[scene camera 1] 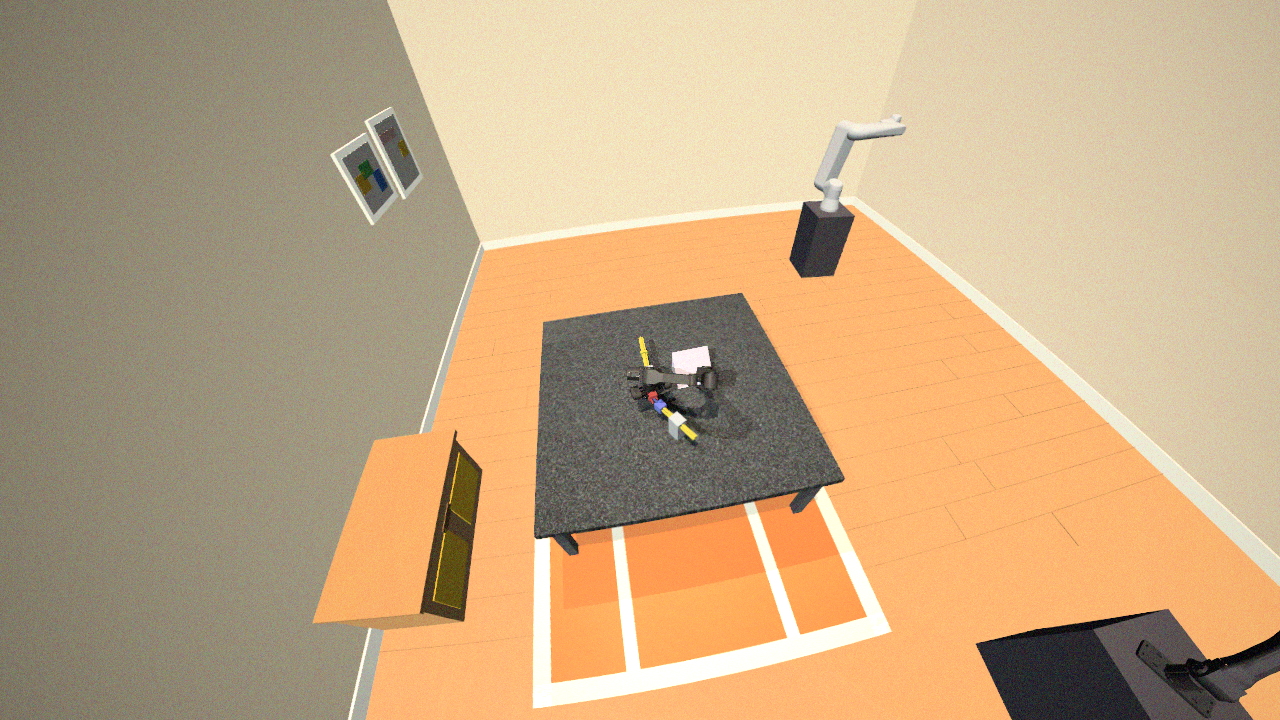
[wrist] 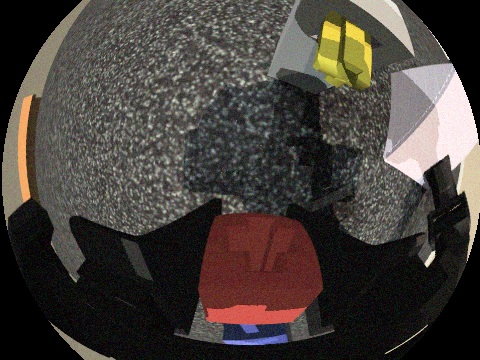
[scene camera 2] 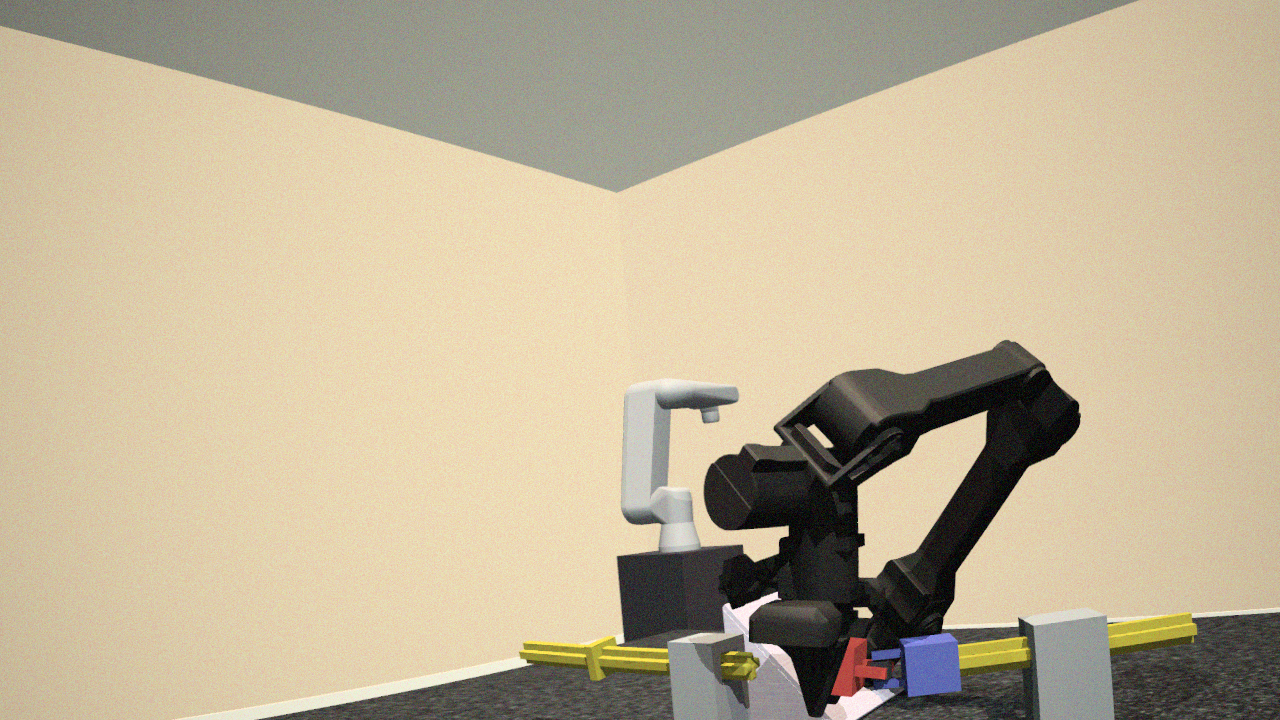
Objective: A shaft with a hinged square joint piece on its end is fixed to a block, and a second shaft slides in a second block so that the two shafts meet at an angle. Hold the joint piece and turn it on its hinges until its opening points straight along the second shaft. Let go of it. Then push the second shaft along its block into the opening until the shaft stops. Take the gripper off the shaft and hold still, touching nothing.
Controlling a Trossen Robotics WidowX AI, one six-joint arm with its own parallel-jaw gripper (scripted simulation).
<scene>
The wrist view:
gripper: 255, 208
red square joint piece: 257, 269
yellow sliding shaft: 343, 53
</scene>
